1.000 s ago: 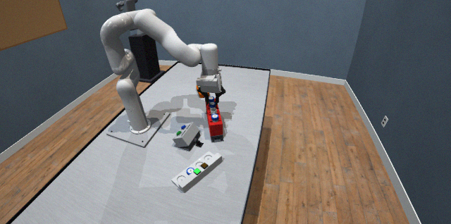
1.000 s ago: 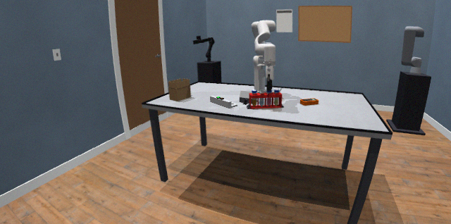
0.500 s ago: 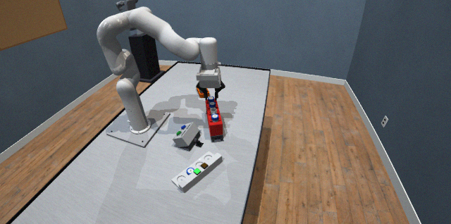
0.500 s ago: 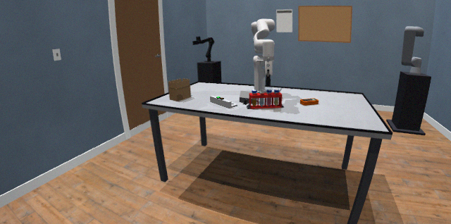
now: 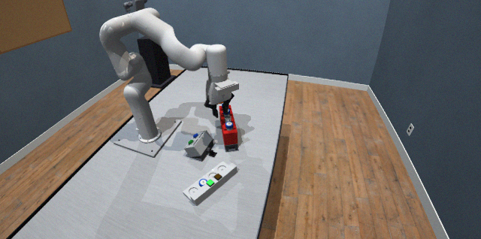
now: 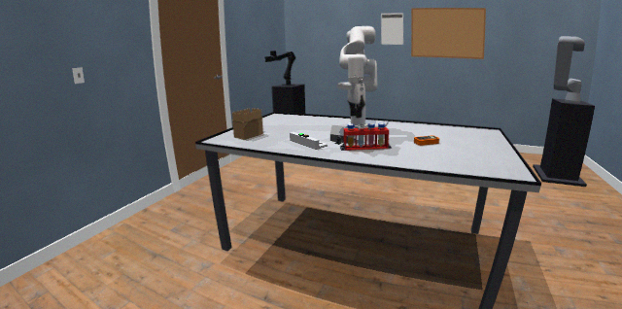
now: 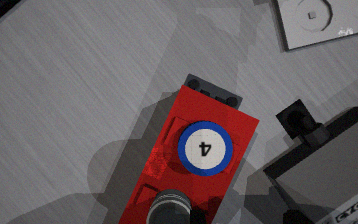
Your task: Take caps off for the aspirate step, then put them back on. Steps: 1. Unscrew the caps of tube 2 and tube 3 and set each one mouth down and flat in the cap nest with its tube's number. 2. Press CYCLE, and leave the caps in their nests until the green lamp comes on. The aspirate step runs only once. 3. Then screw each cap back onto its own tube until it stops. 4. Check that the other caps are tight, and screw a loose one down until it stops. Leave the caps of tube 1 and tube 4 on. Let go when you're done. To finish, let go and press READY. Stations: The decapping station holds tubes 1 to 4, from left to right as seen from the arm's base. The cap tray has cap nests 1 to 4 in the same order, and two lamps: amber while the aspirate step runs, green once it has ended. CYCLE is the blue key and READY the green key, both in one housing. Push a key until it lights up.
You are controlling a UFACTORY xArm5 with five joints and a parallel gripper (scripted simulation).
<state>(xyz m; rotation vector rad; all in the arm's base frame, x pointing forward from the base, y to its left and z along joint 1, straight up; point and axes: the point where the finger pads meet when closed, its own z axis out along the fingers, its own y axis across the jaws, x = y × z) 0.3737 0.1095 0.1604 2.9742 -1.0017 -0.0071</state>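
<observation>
Right now the blue-rimmed cap is 80 mm to the left of my hand, 60 mm below it and 10 mm behind it. From my hand the other things lie so: grey key housing 120 mm below, 100 mm to the right, 80 mm behind; then blue key 110 mm below, 100 mm behind, 80 mm to the right; then green key 120 mm to the right, 110 mm below, 100 mm behind.
</observation>
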